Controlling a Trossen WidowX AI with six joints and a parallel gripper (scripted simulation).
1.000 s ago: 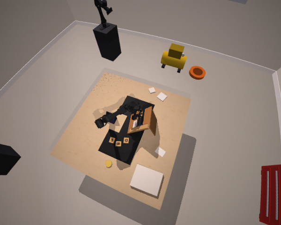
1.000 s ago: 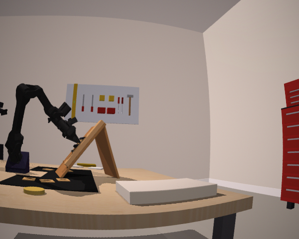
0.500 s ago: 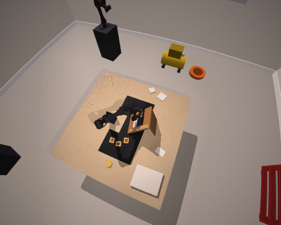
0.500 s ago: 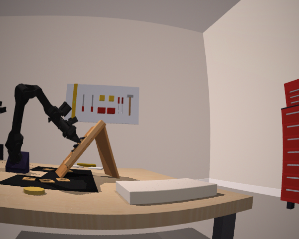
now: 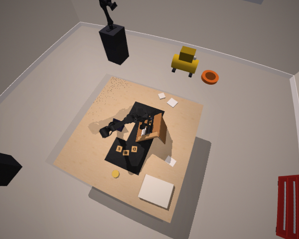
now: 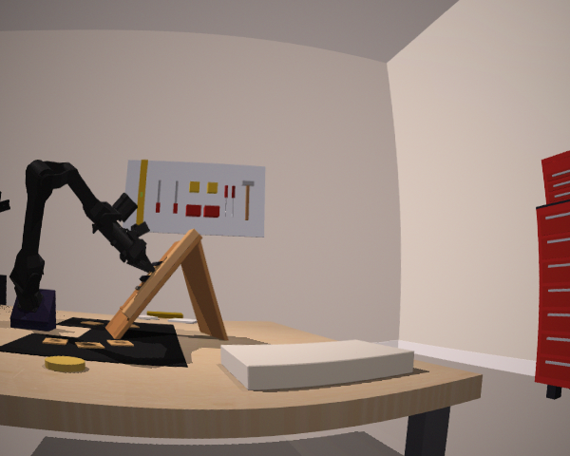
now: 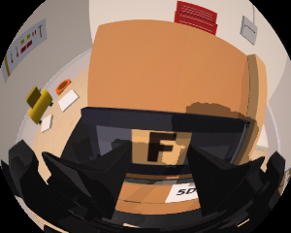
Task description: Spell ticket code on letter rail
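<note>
Right now my gripper tip is 30 mm past the white ticket, 90 mm to the left of it and 80 mm above it. From my gripper tip the other things lie so: black mat: 140 mm behind, 120 mm to the right, 180 mm below; then white slab: 340 mm ahead, 510 mm to the right, 160 mm below.
</note>
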